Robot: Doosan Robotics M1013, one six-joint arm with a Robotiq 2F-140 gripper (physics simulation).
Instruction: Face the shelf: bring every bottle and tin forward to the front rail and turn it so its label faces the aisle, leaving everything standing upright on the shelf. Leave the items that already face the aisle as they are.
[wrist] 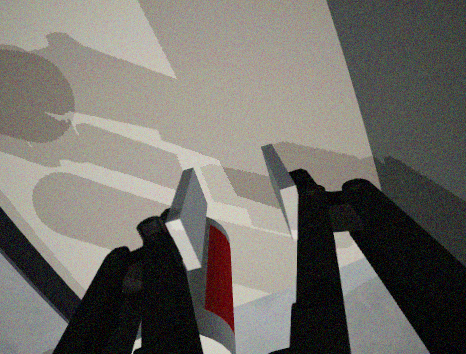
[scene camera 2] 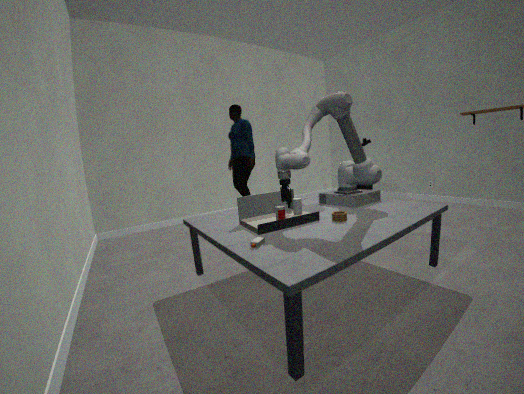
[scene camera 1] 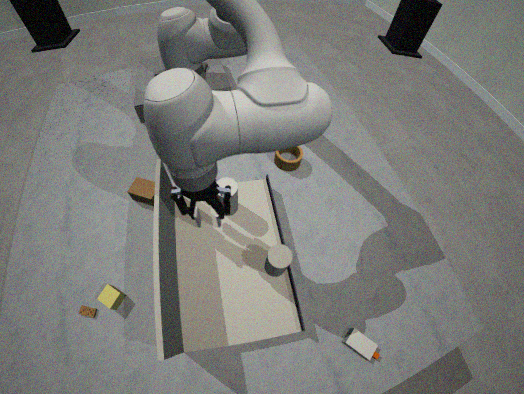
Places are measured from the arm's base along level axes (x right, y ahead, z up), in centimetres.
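Pixels of known places: gripper, between the fingertips: (wrist: 233, 176) (scene camera 2: 287, 211) (scene camera 1: 209, 222); arm's base, origin of its link: (scene camera 2: 348, 192).
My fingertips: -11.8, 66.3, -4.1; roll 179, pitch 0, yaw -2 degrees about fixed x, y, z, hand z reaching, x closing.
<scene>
Ahead of a thing's pixels: the offset from my fingertips to its middle, as dx, dy, dz. "pt": to the spot under its first point.
The shelf (scene camera 1: 250, 310) is a pale tray with a back panel and a dark front rail (scene camera 1: 296, 300) (scene camera 2: 300, 219). A tin @[-16.9, +13.4, +3.5] (scene camera 1: 278, 258) (scene camera 2: 281, 213) stands upright at the rail, its red label showing in scene camera 2. Another upright white-topped tin @[-5.3, -5.4, +4.0] (scene camera 1: 232, 199) (scene camera 2: 297, 206) stands farther along the shelf, toward the robot base. In the wrist view the tin @[pt -2.5, -4.2, +5.1] (wrist: 220, 280) is partly hidden by one finger, and its red label faces sideways, toward the back-panel side. My gripper (scene camera 1: 209, 221) (wrist: 233, 176) points down beside that tin, on its back-panel side, partly open and empty.
A brown ring @[-26.6, -24.6, -2.5] (scene camera 1: 288, 165) (scene camera 2: 339, 216) sits on the table outside the rail. A white box-like item @[-37.9, +37.3, -3.6] (scene camera 1: 361, 344) (scene camera 2: 257, 241) with an orange end lies near the shelf's far corner. Behind the back panel are a brown block @[+21.2, -12.8, -2.5] (scene camera 1: 142, 190), a yellow cube @[+27.7, +19.5, -3.1] (scene camera 1: 109, 296) and a small brown block @[+35.2, +23.3, -4.6] (scene camera 1: 88, 311).
</scene>
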